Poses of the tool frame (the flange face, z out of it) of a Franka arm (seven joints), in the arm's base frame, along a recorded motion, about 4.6 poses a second.
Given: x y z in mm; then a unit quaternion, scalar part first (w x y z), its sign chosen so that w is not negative.
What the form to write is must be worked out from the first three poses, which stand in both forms.
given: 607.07 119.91 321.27 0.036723 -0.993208 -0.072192 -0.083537
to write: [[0.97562 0.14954 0.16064 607.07], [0.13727 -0.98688 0.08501 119.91], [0.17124 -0.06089 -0.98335 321.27], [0 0 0 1]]
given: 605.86 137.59 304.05 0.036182 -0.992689 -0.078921 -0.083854
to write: [[0.97348 0.16276 0.16077 605.86], [0.15062 -0.98492 0.08507 137.59], [0.17219 -0.05860 -0.98332 304.05], [0 0 0 1]]
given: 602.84 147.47 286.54 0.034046 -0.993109 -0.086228 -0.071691
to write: [[0.97485 0.17615 0.13652 602.84], [0.16639 -0.98281 0.07999 147.47], [0.14827 -0.05526 -0.98740 286.54], [0 0 0 1]]
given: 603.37 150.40 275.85 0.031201 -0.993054 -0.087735 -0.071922
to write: [[0.97426 0.17874 0.13737 603.37], [0.16976 -0.98266 0.07459 150.40], [0.14832 -0.04935 -0.98771 275.85], [0 0 0 1]]
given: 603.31 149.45 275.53 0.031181 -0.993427 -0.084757 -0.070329
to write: [[0.97574 0.17279 0.13445 603.31], [0.16401 -0.98369 0.07387 149.45], [0.14502 -0.05003 -0.98816 275.53], [0 0 0 1]]
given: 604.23 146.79 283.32 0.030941 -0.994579 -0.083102 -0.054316
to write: [[0.98029 0.16866 0.10290 604.23], [0.16194 -0.98427 0.07057 146.79], [0.11319 -0.05252 -0.99218 283.32], [0 0 0 1]]
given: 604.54 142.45 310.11 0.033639 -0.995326 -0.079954 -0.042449
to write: [[0.98361 0.16202 0.07912 604.54], [0.15630 -0.98495 0.07375 142.45], [0.08988 -0.06018 -0.99413 310.11], [0 0 0 1]]
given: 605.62 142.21 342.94 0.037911 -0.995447 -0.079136 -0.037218
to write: [[0.98470 0.16037 0.06810 605.62], [0.15473 -0.98460 0.08137 142.21], [0.08010 -0.06959 -0.99436 342.94], [0 0 0 1]]
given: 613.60 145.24 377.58 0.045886 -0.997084 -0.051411 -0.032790
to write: [[0.99256 0.10553 0.06067 613.60], [0.09951 -0.99050 0.09488 145.24], [0.07011 -0.08813 -0.99364 377.58], [0 0 0 1]]
